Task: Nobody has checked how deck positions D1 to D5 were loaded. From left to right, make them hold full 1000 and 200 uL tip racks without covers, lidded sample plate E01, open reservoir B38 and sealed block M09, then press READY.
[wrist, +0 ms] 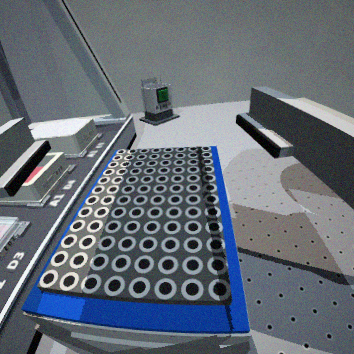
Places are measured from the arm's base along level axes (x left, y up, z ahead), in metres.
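Pixels of known places: gripper, between the fingertips: [140, 115].
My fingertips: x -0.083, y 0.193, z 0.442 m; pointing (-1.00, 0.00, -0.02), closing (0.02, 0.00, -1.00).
Observation:
Behind a point stands the place of what it marks.
A blue tip rack [239, 305] @(x 0.006, y 0.156, z 0.418 m) with a dark top full of ringed holes and no cover fills the middle of the wrist view, beside the deck rail; its volume marking is not visible. My gripper [140, 115] @(x -0.083, y 0.193, z 0.442 m) is open, one finger at the left edge and one at the right, with no visible contact on the rack. At the left, a light block-like labware [65, 132] @(x -0.315, y 0.114, z 0.586 m) stands at the far position, a labware with a pink-red patch [36, 175] @(x -0.198, y 0.103, z 0.595 m) sits near label D4, partly behind my left finger, and a clear-edged labware [11, 232] @(x -0.122, y 0.082, z 0.605 m) shows partly near D3. D1, D2 and READY do not show.
The dark deck [42, 220] @(x -0.145, y 0.072, z 0.581 m) with its pale raised rail runs along the left. A small grey device [156, 100] @(x -0.584, y 0.080, z 0.410 m) with a green screen stands at the back. A perforated surface [295, 280] @(x -0.047, y 0.013, z 0.311 m) lies right of the rack, with shadows across it. A slanted frame post stands upper left.

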